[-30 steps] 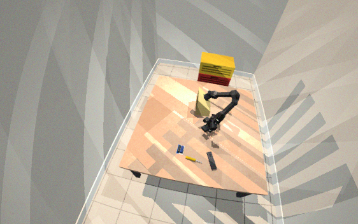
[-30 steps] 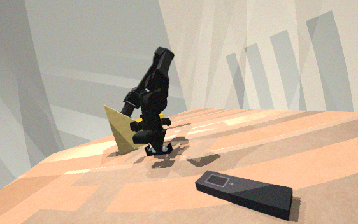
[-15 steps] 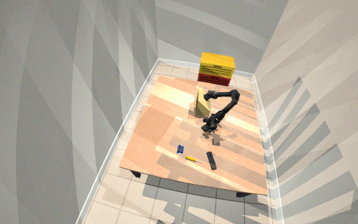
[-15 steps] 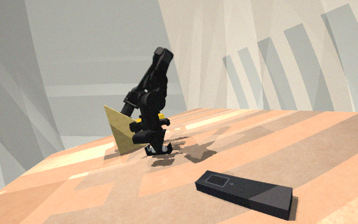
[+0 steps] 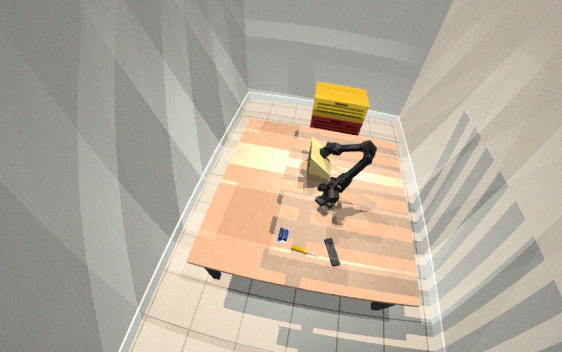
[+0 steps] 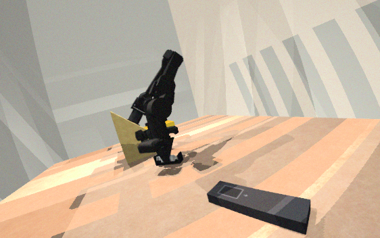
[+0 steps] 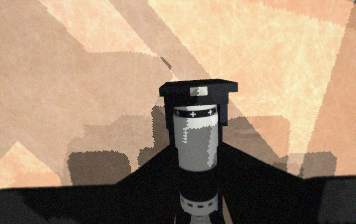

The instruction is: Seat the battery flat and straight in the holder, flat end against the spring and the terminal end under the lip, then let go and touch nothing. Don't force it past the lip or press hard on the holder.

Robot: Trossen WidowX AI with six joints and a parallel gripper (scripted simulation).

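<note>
Right now the battery is 10 mm above my gripper tip. Also, from my gripper tip: long black block: 340 mm ahead, 20 mm to the left, 10 mm above; then yellow screwdriver: 350 mm ahead, 130 mm to the right.
</note>
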